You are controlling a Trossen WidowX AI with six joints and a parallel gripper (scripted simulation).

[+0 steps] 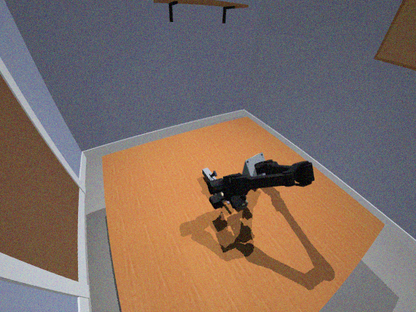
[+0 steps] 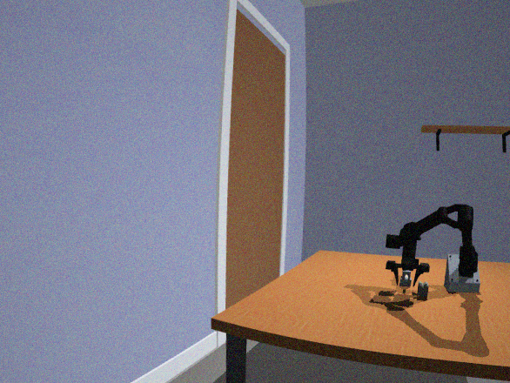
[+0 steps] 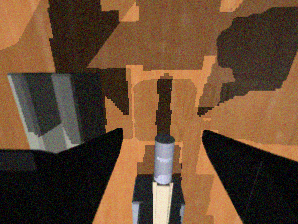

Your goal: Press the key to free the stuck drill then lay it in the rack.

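The drill lies 50 mm to the right of my gripper tip and 30 mm above it. Round my gripper tip: dark key 160 mm to the right, 60 mm above, 10 mm behind; then grey holder block 150 mm to the right, 20 mm above, 10 mm behind; then grey rack 80 mm behind, 20 mm to the left.
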